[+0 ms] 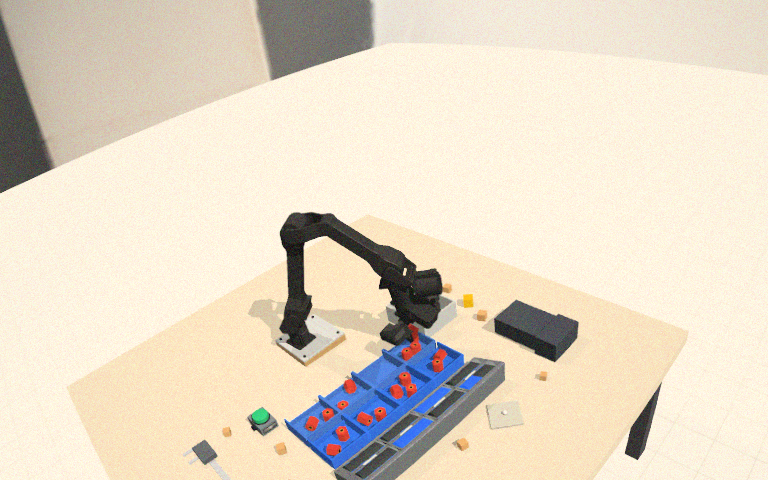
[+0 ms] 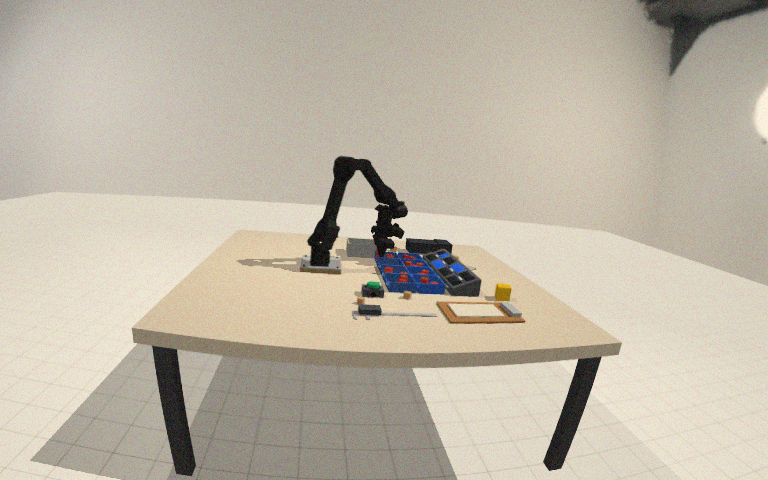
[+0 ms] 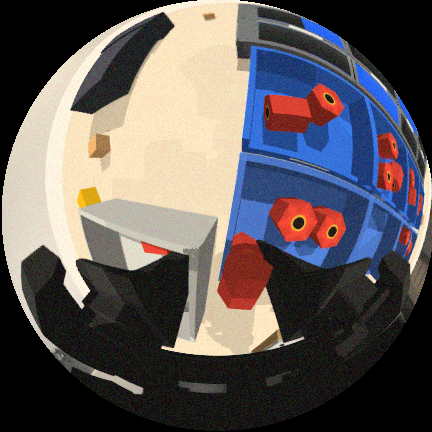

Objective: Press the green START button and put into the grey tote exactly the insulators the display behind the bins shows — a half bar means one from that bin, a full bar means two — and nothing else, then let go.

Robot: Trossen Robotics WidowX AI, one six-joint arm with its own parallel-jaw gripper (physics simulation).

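Places are measured from the arm's base along level axes (x ahead, y left, z up), in centimetres.
Pixels of known places: gripper, between the fingertips: (image 1: 417,336) (image 2: 379,255) (image 3: 226,244); arm's base, origin of its link: (image 1: 301,339) (image 2: 319,263).
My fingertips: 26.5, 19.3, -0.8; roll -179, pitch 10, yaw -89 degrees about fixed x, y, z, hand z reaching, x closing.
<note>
For each thing: its middle in the pictures, then the offset to it from my fingertips, as dx, dy, dz. "*": a spot on its surface instead.
- grey tote, middle of its body: (image 3: 146,277) (image 1: 421,311) (image 2: 364,247) -5.1, +8.2, +1.2
- dark red insulator, middle of its body: (image 3: 243,280) -0.6, -1.4, +3.2
- display, a spot on its surface: (image 1: 498,372) * +28.0, -3.4, +3.2
- green button, middle of its body: (image 1: 261,419) (image 2: 372,288) -11.6, -45.7, +0.6
- black box, middle of its body: (image 1: 535,328) (image 2: 428,246) +26.6, +17.0, +1.4
- yellow cube, middle of its body: (image 3: 88,200) (image 1: 468,300) +2.6, +20.0, -0.1
- caliper, middle of its body: (image 1: 214,472) (image 2: 396,313) -8.4, -63.6, -0.5
- clipboard, middle of its body: (image 2: 480,310) +17.9, -61.9, -0.6
- flat grey plate, middle of its body: (image 1: 505,414) +34.4, -10.6, -1.2
My gripper (image 1: 416,332) (image 2: 382,252) (image 3: 226,244) is partly open at the near corner of the blue bins (image 1: 374,370) (image 3: 305,180), beside the grey tote (image 1: 447,318) (image 2: 357,247) (image 3: 150,221). A dark red insulator (image 3: 245,275) is between its fingers, close against the right finger, with a gap to the left one. Another red part shows just behind it. Two insulators (image 3: 294,220) (image 3: 331,228) lie in the nearest bin. Part of a red insulator (image 3: 154,248) shows inside the tote. The display (image 1: 498,372) shows two full blue bars and one half bar. The green button (image 1: 260,416) (image 2: 373,285) stands beyond the bins' other end.
A black box (image 1: 532,328) (image 2: 427,245) (image 3: 120,65) stands past the tote. A yellow cube (image 1: 467,300) (image 3: 89,197) and small wooden cubes lie around. A caliper (image 1: 204,451) (image 2: 369,310) and a clipboard (image 2: 481,320) lie near the button's end. A flat grey plate (image 1: 504,420) lies behind the display.
</note>
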